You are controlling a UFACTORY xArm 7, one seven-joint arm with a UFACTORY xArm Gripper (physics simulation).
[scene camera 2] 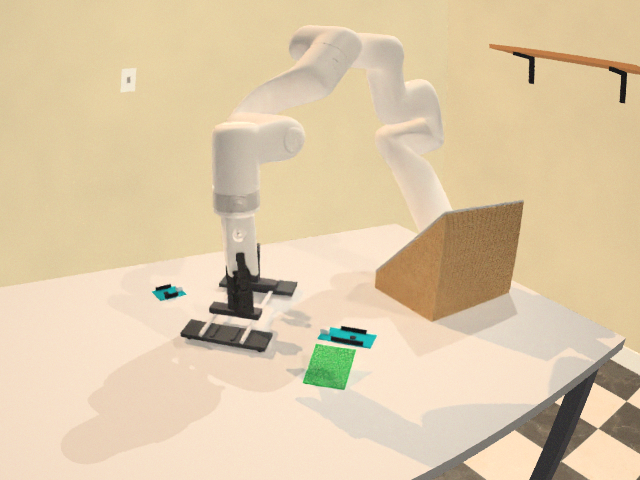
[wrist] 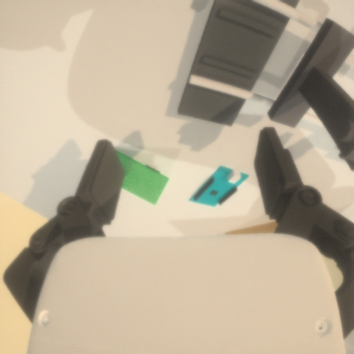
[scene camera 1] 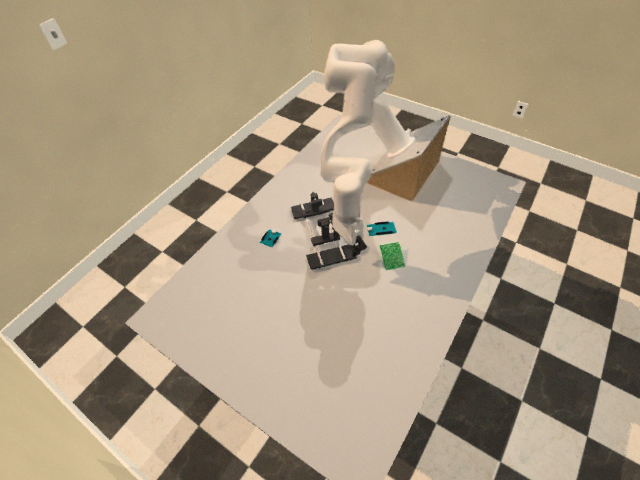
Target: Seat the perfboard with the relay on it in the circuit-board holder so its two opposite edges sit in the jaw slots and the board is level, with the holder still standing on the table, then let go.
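Places are measured from the arm's base along level axes (x ahead, y left, z up), in metres.
Pixels of known places: gripper, fingertip midpoint: [scene camera 2: 241, 300] [scene camera 1: 346, 245]; arm's base, origin of the base link: [scene camera 2: 444, 239] [scene camera 1: 401, 148].
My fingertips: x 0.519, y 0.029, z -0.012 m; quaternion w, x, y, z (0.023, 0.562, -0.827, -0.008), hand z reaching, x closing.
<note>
Ahead of a thing's pixels: the offset from my fingertips to its top centre.
A green speckled board @(dz -0.075, dx -0.097, dy +0.127 m) [scene camera 1: 392, 255] [scene camera 2: 329, 366] [wrist: 145, 180] lies flat on the table beside the holder; a small dark piece shows at its edge in the wrist view, but I cannot make out a relay. The black circuit-board holder @(dz +0.010, dx -0.076, dy -0.143 m) [scene camera 1: 330, 256] [scene camera 2: 227, 335] [wrist: 235, 45] stands on the table with two upright jaw posts and pale rods. No board sits in its jaws. My gripper [scene camera 1: 347, 236] [scene camera 2: 244, 281] [wrist: 185, 150] is wide open and empty, pointing down low at the holder and overlapping its posts in the scene views. The exact gap between fingers and holder is hidden.
A teal board with black strips @(dz -0.094, dx -0.198, dy +0.041 m) [scene camera 1: 383, 227] [scene camera 2: 347, 337] [wrist: 216, 190] lies beside the green board. A smaller teal board @(dz -0.094, dx +0.035, dy -0.297 m) [scene camera 1: 270, 238] [scene camera 2: 169, 292] lies on the holder's other side. A brown wedge-shaped block [scene camera 1: 413, 170] [scene camera 2: 465, 263] stands at the arm's base.
</note>
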